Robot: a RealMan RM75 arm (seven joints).
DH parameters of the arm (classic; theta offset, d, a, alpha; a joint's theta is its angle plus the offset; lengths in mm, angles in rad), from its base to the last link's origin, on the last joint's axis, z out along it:
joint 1: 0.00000 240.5 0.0 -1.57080
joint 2: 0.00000 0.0 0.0 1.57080
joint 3: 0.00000 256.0 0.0 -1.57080
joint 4: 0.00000 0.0 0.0 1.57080
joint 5: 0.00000 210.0 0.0 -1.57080
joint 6: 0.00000 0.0 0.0 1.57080
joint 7: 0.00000 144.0 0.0 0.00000
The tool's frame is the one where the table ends.
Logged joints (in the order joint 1, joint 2, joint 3, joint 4, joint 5, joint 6, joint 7), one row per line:
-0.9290, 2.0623, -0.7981, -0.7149, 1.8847, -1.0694, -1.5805
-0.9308, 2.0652, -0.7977, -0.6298, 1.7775, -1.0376, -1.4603
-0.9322, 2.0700, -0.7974, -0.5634, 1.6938, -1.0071, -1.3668
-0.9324, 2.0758, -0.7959, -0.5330, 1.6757, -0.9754, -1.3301
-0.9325, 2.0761, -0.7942, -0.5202, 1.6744, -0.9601, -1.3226
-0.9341, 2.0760, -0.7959, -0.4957, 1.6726, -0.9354, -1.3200
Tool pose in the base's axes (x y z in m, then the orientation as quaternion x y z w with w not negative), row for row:
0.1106, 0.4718, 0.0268, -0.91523, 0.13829, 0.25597, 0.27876
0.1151, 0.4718, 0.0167, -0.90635, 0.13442, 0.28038, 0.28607
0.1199, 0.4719, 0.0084, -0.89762, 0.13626, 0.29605, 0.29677
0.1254, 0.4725, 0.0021, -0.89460, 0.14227, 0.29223, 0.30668
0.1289, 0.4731, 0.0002, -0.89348, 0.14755, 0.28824, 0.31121
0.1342, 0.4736, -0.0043, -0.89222, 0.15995, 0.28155, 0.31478
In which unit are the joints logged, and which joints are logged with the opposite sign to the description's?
The joints are logged in radians. Opposite sign: joint 1, joint 5, joint 7.
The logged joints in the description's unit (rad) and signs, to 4 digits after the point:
0.9290, 2.0623, -0.7981, -0.7149, -1.8847, -1.0694, 1.5805
0.9308, 2.0652, -0.7977, -0.6298, -1.7775, -1.0376, 1.4603
0.9322, 2.0700, -0.7974, -0.5634, -1.6938, -1.0071, 1.3668
0.9324, 2.0758, -0.7959, -0.5330, -1.6757, -0.9754, 1.3301
0.9325, 2.0761, -0.7942, -0.5202, -1.6744, -0.9601, 1.3226
0.9341, 2.0760, -0.7959, -0.4957, -1.6726, -0.9354, 1.3200

